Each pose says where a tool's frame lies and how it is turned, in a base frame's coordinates. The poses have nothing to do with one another.
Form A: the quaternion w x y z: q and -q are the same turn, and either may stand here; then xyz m.
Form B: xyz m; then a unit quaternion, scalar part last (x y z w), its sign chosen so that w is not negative. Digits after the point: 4 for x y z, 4 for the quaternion.
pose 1, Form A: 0.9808 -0.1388 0.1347 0.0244 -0.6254 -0.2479 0.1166
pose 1, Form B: -0.6254 -0.2479 0.1166 -0.1388 0.1347 0.0244 0.9808
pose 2, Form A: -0.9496 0.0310 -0.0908 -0.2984 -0.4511 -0.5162 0.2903
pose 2, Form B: -0.4511 -0.5162 0.2903 -0.0310 0.0908 0.2984 0.9496
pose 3, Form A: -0.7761 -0.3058 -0.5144 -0.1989 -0.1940 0.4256 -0.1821
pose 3, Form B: -0.1940 0.4256 -0.1821 0.3058 0.5144 0.1989 0.7761
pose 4, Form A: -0.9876 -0.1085 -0.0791 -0.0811 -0.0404 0.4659 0.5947
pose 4, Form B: -0.0404 0.4659 0.5947 0.1085 0.0791 0.0811 0.9876
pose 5, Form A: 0.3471 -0.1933 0.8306 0.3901 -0.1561 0.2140 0.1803
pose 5, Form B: -0.1561 0.2140 0.1803 -0.1933 0.8306 0.3901 0.3471
